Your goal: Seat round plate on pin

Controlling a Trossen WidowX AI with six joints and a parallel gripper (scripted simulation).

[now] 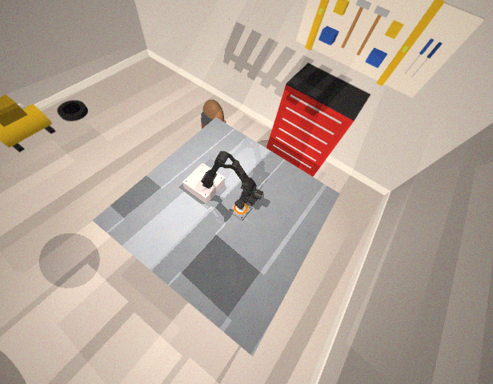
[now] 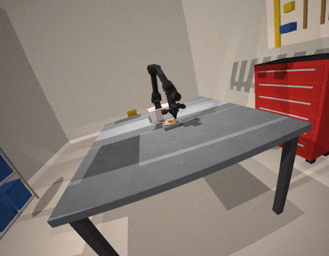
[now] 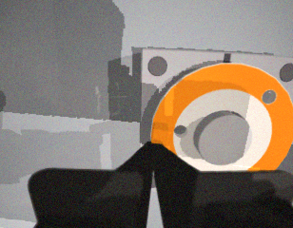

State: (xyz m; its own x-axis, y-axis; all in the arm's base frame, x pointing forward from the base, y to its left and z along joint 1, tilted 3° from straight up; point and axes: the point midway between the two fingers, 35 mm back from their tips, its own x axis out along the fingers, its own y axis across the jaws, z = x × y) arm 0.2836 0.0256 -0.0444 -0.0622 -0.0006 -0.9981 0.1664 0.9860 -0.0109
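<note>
My gripper tip is now 30 mm to the left of the round plate.
</note>
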